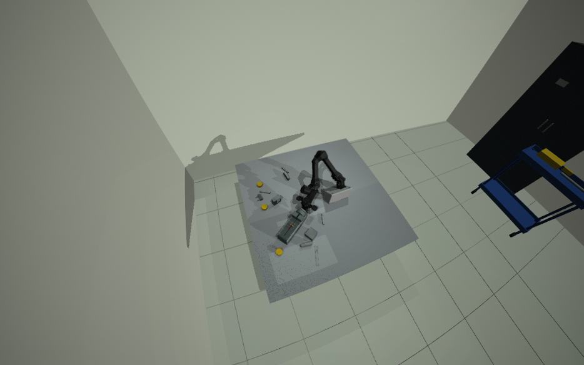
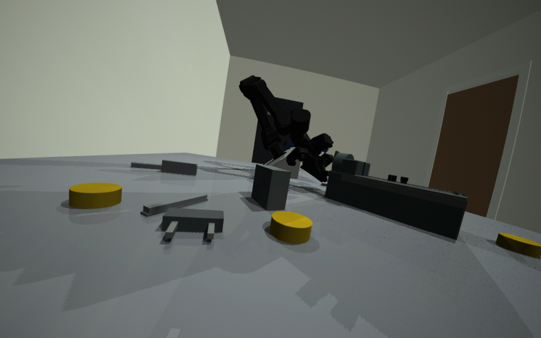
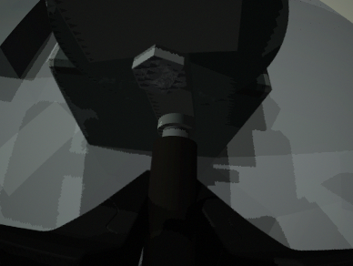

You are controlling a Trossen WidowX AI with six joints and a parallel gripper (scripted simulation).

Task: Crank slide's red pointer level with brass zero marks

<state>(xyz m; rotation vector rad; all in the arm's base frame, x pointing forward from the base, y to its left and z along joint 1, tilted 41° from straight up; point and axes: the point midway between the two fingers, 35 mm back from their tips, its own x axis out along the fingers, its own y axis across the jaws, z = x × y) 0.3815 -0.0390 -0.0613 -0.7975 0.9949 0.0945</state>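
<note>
Right now the red pointer is 170 mm ahead of my gripper tip, 90 mm to the left of it and 50 mm above it. The rest, counted from my gripper tip: bracket 250 mm ahead, 320 mm to the right, 30 mm below; then dark crank handle 20 mm behind, 10 mm to the right, 30 mm above.
</note>
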